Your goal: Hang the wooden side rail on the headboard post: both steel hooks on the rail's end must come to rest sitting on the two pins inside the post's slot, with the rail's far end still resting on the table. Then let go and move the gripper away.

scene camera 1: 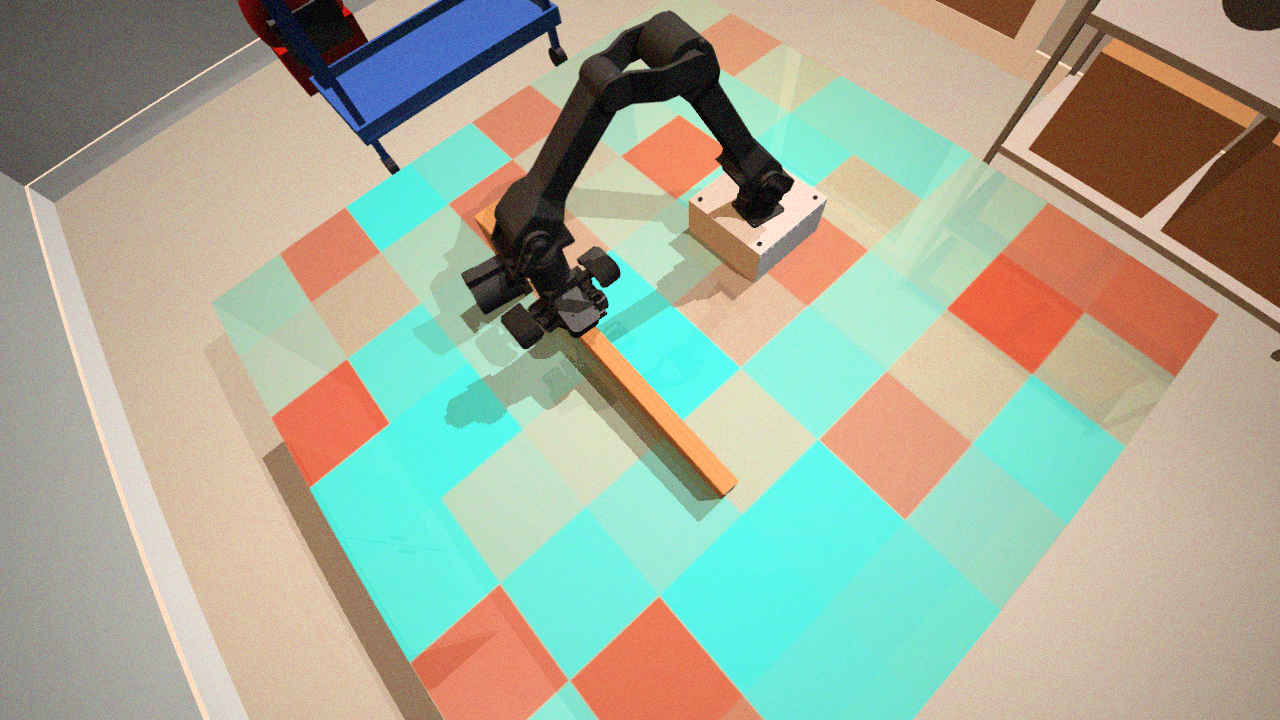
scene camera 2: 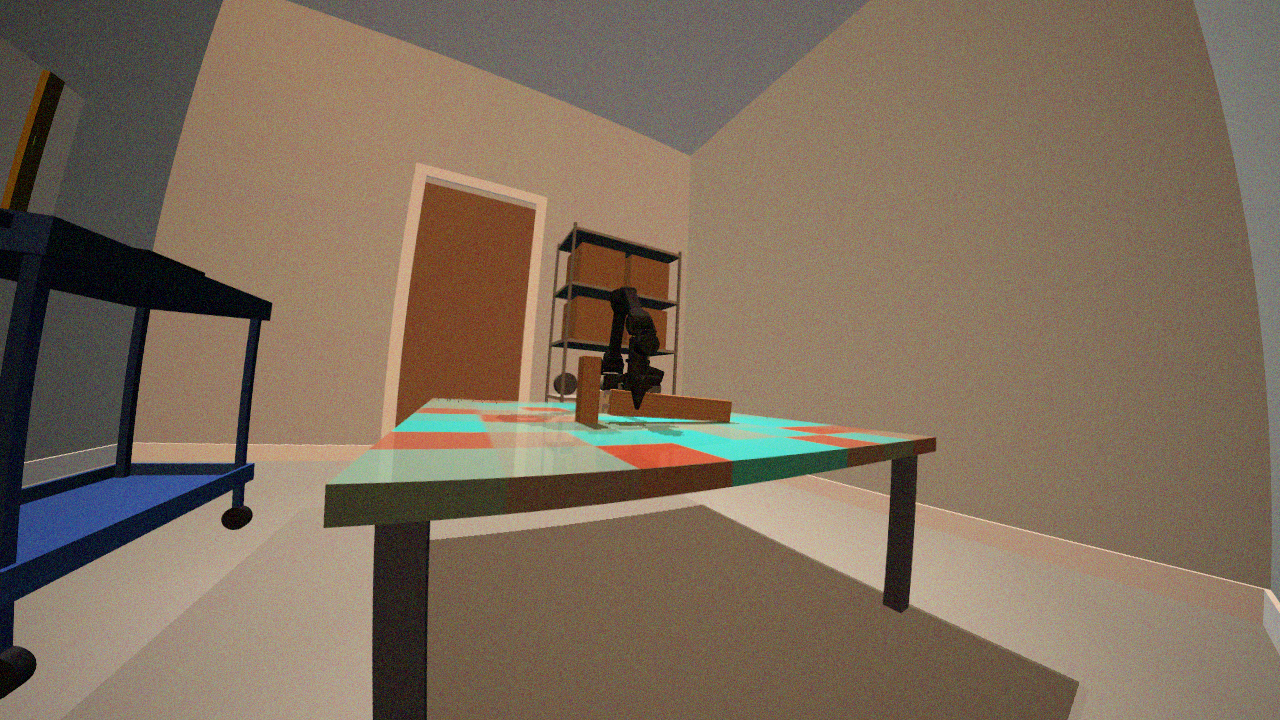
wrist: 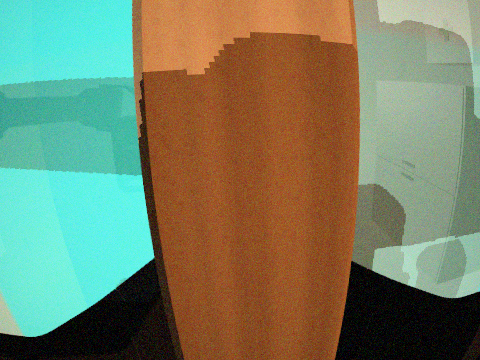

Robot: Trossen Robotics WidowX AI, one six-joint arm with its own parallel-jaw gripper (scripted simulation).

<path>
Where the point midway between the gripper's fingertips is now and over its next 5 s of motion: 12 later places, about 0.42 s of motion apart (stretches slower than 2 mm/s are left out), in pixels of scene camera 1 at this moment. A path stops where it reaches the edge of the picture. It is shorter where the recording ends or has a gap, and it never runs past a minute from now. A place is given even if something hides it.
My gripper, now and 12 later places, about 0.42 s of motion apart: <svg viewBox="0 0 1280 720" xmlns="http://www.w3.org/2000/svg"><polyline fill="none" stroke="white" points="573,321 572,321 571,321 571,321 570,320 569,320 569,319 569,319 568,318 567,318 567,317 566,317 566,316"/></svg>
</path>
